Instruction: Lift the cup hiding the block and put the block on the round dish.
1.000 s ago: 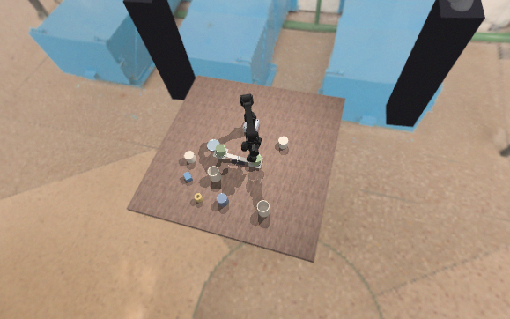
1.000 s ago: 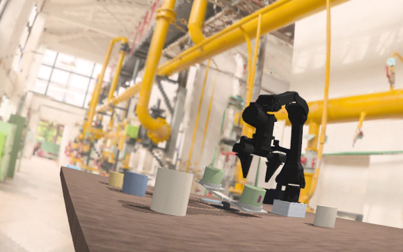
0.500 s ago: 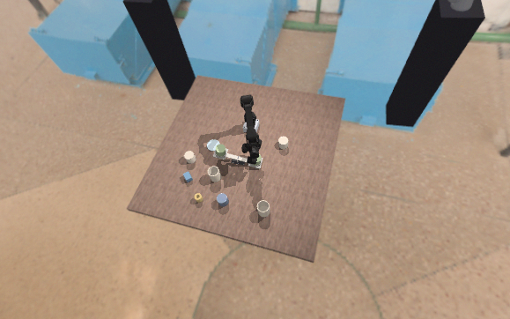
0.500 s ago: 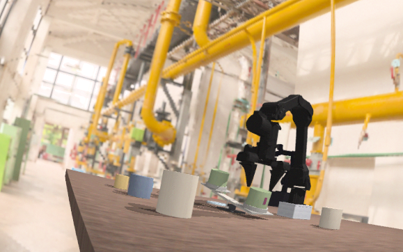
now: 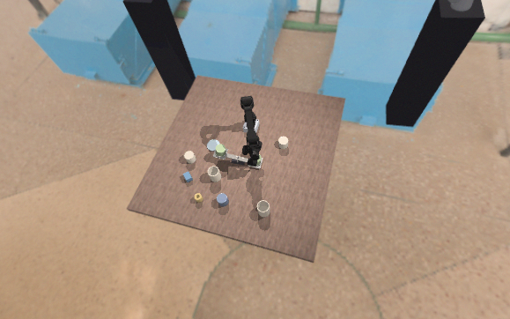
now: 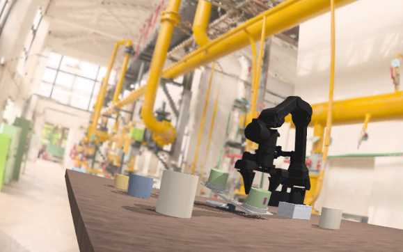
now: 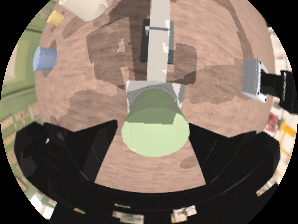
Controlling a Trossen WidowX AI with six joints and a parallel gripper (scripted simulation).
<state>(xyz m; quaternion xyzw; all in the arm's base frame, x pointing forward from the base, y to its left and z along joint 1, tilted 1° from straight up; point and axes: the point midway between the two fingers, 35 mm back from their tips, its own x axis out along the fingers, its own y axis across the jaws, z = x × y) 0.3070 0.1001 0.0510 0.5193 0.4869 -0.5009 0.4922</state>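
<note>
Now: the pale grey block 30 mm below my gripper tip. Also, from my gripper tip: balance 10 mm behind, 140 mm to the right, 30 mm below; then blue cylinder 300 mm ahead, 170 mm to the right, 30 mm below; then round light blue dish 110 mm behind, 360 mm to the right, 70 mm below.
</note>
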